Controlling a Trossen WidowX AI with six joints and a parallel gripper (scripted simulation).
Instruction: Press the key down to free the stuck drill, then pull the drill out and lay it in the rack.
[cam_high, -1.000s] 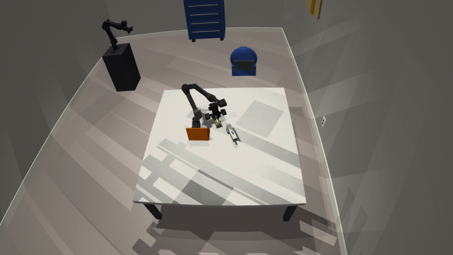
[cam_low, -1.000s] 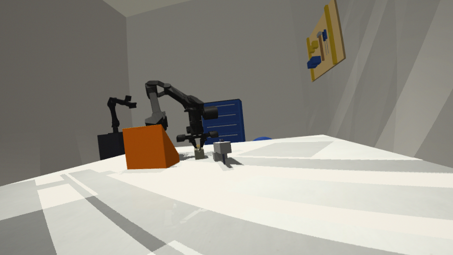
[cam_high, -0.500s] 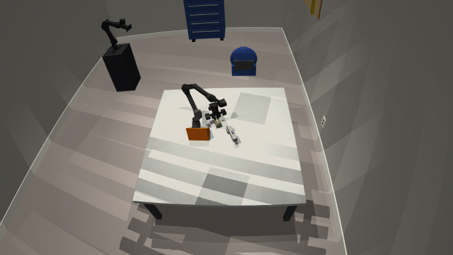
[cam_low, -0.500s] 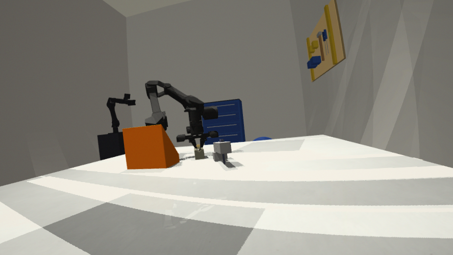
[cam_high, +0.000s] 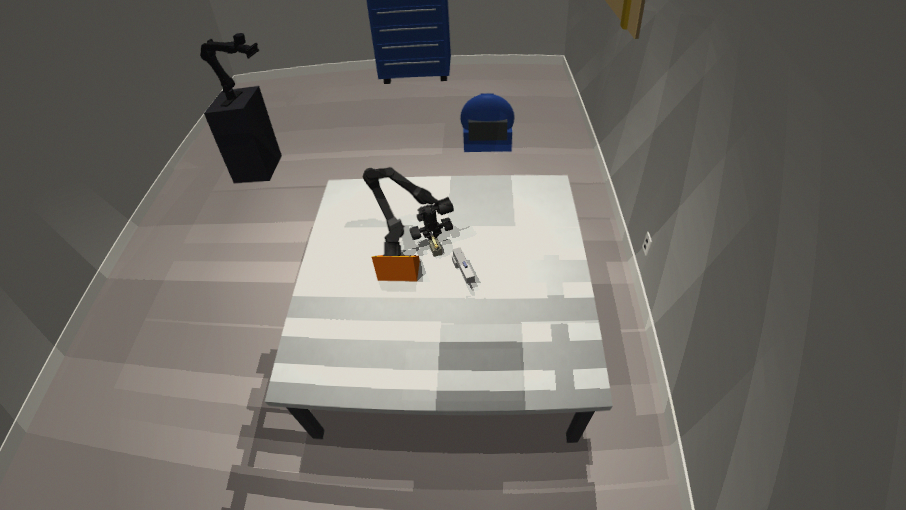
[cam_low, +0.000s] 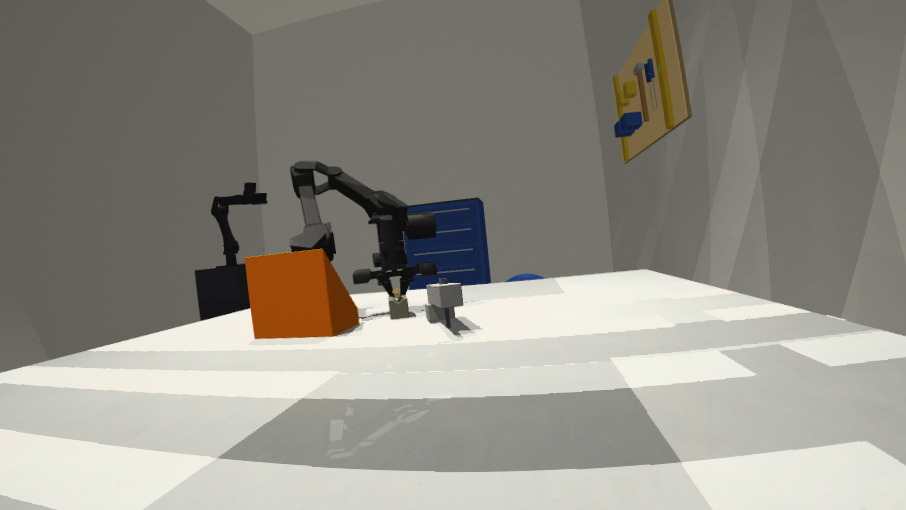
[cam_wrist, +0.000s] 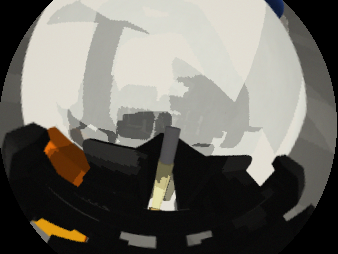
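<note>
Right now my gripper tip is 50 mm to the left of the rack, 20 mm short of it and 10 mm below it. Round my gripper tip: blue drill: 210 mm to the right, 150 mm ahead, 50 mm above.
</note>
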